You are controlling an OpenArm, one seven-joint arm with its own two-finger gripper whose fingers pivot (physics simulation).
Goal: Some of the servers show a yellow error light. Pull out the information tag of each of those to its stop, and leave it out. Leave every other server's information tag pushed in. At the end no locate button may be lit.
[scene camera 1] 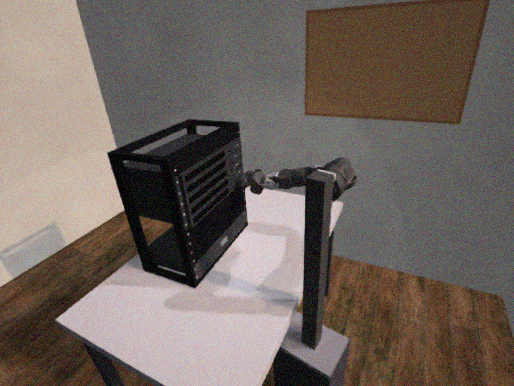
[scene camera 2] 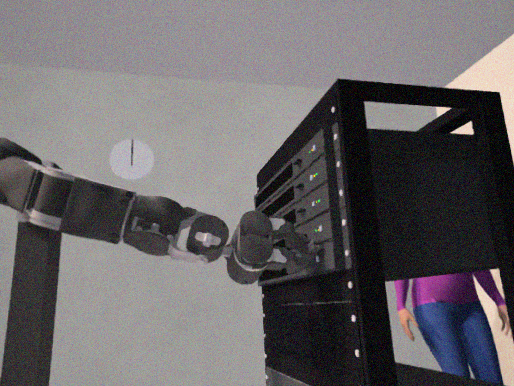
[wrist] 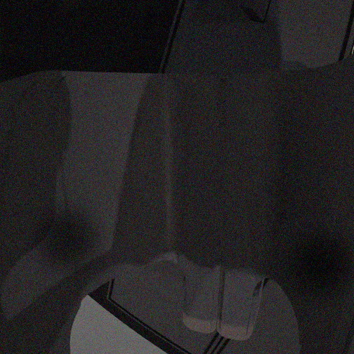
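Observation:
The black rack (scene camera 1: 147,192) (scene camera 2: 425,200) holds several stacked servers. In scene camera 2, the top server (scene camera 2: 321,141) and the second server (scene camera 2: 322,166) show small lights with yellowish and green dots. The third server (scene camera 2: 325,194) and the fourth server (scene camera 2: 326,220) show green dots. The lowest server (scene camera 2: 328,254) is partly hidden by the gripper; a pale bluish spot shows beside the fingers. My gripper (scene camera 1: 241,183) (scene camera 2: 315,256) (wrist: 236,209) is shut and empty, its two fingertips together close to the front of the lowest servers. Information tags and locate buttons are too small or hidden to tell.
The rack stands on a white table (scene camera 1: 185,335). The arm (scene camera 2: 95,210) reaches in from its dark post (scene camera 1: 315,260) to the rack's front. Dark knobs (scene camera 2: 300,186) stick out from the server fronts. A person (scene camera 2: 450,315) stands behind the rack.

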